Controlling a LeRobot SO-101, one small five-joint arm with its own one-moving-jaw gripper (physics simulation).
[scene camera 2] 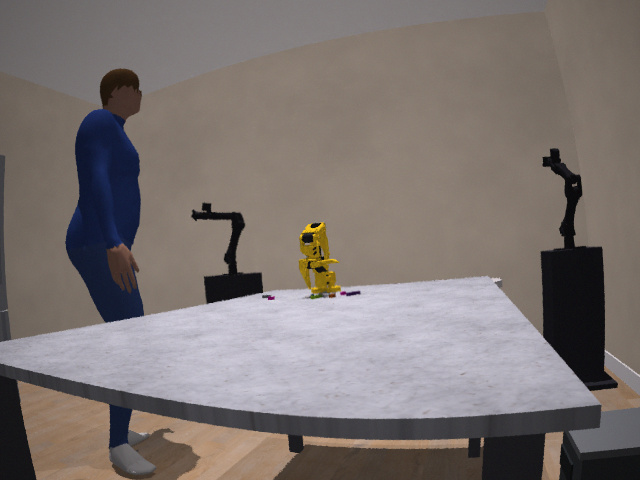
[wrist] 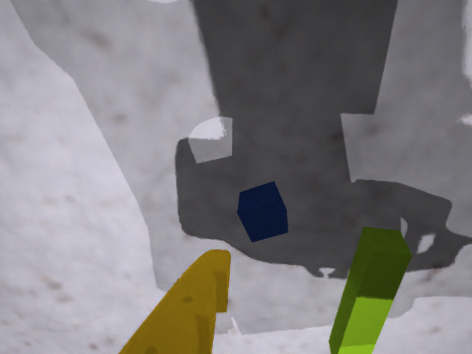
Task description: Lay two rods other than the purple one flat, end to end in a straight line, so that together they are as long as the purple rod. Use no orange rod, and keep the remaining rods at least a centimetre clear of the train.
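Places are measured from the arm's base along level axes (x ahead, y left, z up), in metres.
Pixels of known places: hand at its tool point: [scene camera 2: 310, 288] [wrist: 229, 273]; arm's base at its link origin: [scene camera 2: 324, 292].
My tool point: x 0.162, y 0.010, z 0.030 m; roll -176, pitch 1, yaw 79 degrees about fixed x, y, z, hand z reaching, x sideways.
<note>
For each thing: its top centre in the pictures, then the offset to it from my tool point. Level surfaces: height alone.
- small dark blue block at its top centre: [wrist: 262, 222] dx +0.004, dy +0.006, dz -0.020 m
- green rod at its top centre: [wrist: 367, 318] [scene camera 2: 316, 295] dx +0.041, dy +0.032, dz -0.020 m
- dark purple rod at its top centre: [scene camera 2: 353, 291] dx -0.008, dy +0.139, dz -0.020 m
- orange piece at its top centre: [scene camera 2: 332, 294] dx +0.036, dy +0.082, dz -0.020 m
- dark grey piece at its top centre: [scene camera 2: 266, 295] dx -0.031, dy -0.176, dz -0.020 m
- marbled table at its surface level: dz -0.031 m
My gripper [scene camera 2: 322, 272] [wrist: 218, 256] is fully open and empty. In the wrist view its one visible notched jaw is at bottom centre-left; the moving jaw is out of the picture. A small dark blue block [wrist: 262, 212] lies beyond the jaw tip, in the arm's shadow. A green rod [wrist: 372, 290] [scene camera 2: 315, 296] lies to the right of the jaw, apart from the blue block, and runs out of the bottom of the wrist view. In the scene view a dark purple rod [scene camera 2: 353, 292] lies right of the arm base, close to a magenta piece [scene camera 2: 343, 292].
An orange piece [scene camera 2: 331, 295] lies by the arm base. A dark grey piece [scene camera 2: 266, 296] and another magenta piece [scene camera 2: 271, 298] lie close together to the left. All are on the marbled table [scene camera 2: 330, 361]. A person [scene camera 2: 108, 180] stands left of the table; two black arms stand on pedestals behind.
</note>
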